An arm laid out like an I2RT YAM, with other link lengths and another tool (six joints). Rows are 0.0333 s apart.
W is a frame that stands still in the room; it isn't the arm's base.
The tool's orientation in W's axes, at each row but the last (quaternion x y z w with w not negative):
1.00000, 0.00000, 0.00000, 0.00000
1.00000, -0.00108, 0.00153, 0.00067
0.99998, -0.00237, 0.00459, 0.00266
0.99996, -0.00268, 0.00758, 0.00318
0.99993, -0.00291, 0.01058, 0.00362
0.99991, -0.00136, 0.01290, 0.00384
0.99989, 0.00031, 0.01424, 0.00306
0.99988, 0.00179, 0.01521, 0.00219
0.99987, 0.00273, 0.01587, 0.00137
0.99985, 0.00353, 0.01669, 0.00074
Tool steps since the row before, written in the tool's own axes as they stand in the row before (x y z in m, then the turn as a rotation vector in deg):
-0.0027, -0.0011, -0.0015, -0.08, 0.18, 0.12
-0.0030, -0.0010, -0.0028, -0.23, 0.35, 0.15
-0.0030, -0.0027, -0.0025, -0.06, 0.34, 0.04
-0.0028, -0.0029, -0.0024, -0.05, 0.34, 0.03
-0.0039, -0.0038, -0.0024, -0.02, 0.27, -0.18
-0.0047, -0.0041, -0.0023, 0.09, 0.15, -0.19
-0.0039, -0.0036, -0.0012, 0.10, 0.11, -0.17
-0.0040, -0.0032, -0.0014, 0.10, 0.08, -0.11
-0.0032, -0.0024, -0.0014, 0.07, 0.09, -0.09
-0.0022, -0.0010, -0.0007, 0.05, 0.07, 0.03
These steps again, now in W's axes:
-0.0027, 0.0011, 0.0015, -0.08, -0.18, -0.12
-0.0030, 0.0010, 0.0028, -0.23, -0.35, -0.15
-0.0030, 0.0027, 0.0025, -0.06, -0.34, -0.04
-0.0028, 0.0029, 0.0023, -0.05, -0.34, -0.03
-0.0039, 0.0038, 0.0023, -0.03, -0.27, 0.18
-0.0047, 0.0041, 0.0021, 0.08, -0.15, 0.19
-0.0039, 0.0036, 0.0011, 0.10, -0.11, 0.17
-0.0041, 0.0032, 0.0013, 0.10, -0.08, 0.11
-0.0033, 0.0024, 0.0013, 0.07, -0.09, 0.09
-0.0022, 0.0010, 0.0006, 0.05, -0.07, -0.03

